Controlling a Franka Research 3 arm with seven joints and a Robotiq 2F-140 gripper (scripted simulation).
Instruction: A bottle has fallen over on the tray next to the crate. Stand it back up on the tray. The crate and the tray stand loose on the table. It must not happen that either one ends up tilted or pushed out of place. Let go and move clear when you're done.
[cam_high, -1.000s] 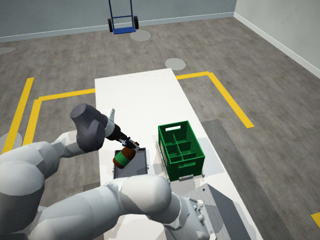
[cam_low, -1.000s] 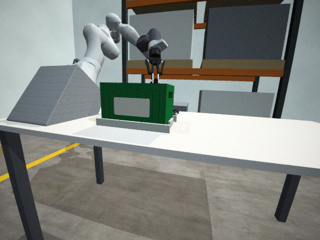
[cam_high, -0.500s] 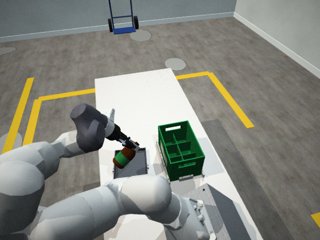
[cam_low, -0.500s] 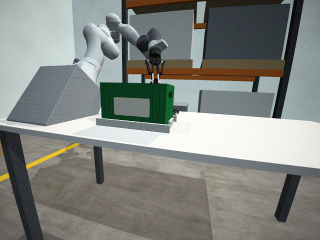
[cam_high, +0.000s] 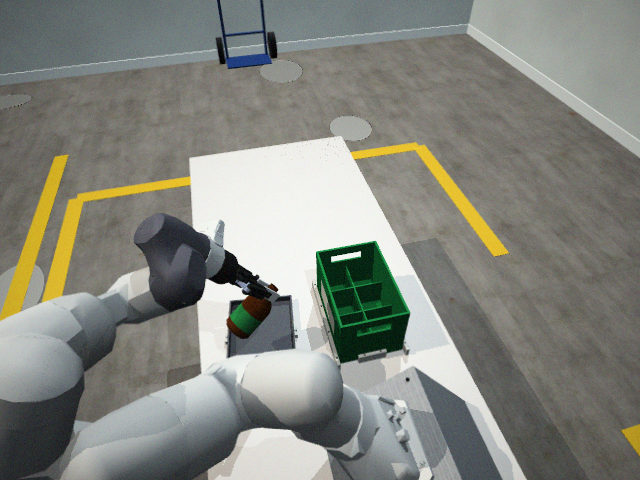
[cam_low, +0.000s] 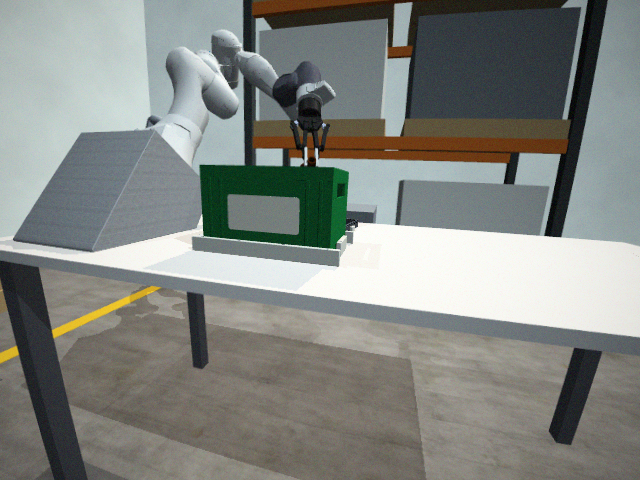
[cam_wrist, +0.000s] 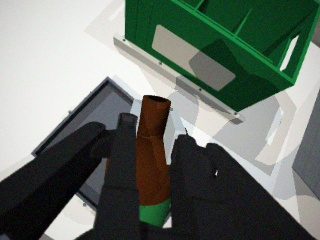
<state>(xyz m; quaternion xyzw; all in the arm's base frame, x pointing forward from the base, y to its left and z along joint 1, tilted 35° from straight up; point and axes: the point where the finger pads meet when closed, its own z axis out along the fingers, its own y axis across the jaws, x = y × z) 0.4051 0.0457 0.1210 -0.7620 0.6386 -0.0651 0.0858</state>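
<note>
The brown bottle is 10 mm behind my hand, 30 mm to the left of it and 40 mm below it. Also, from my hand: grey tray: 10 mm ahead, 30 mm to the left, 200 mm below; green crate: 30 mm behind, 260 mm to the right, 130 mm below.
</note>
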